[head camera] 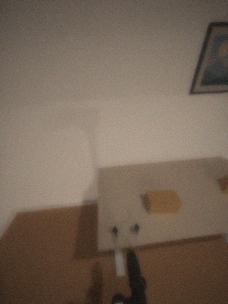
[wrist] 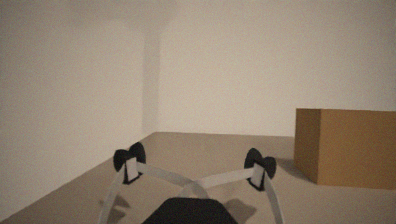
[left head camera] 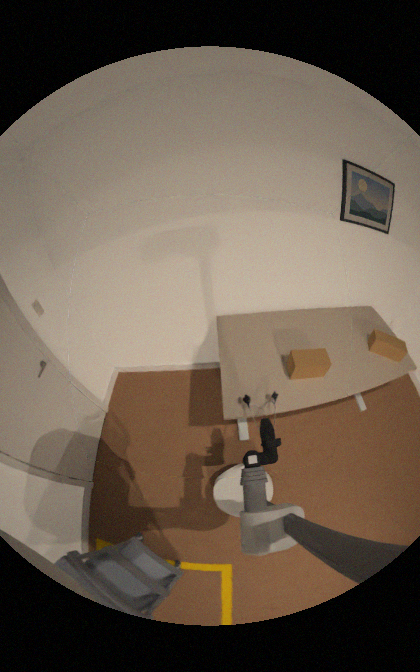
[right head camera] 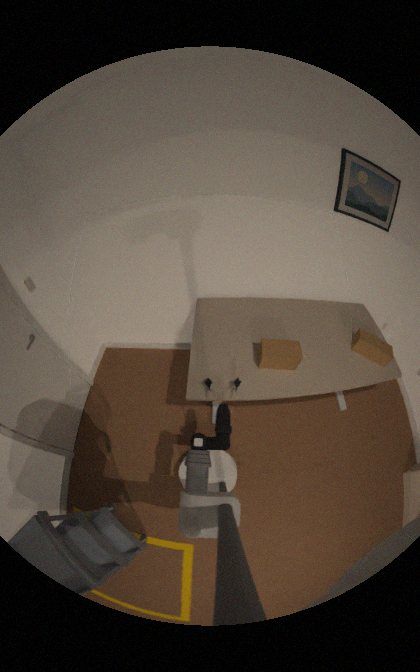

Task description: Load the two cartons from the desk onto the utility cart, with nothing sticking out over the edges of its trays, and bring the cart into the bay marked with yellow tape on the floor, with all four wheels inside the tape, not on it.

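One brown carton lies on the desk, left of its middle. A second carton lies near the desk's right end. My gripper is open and empty, over the desk's front left corner, to the left of the nearer carton and apart from it. The grey cart stands at the lower left, partly cut off, overlapping the yellow tape. Its wheels are mostly hidden.
Walls stand behind the desk and at the left, where a door shows. A framed picture hangs on the back wall. The desk's white legs reach down to the brown floor.
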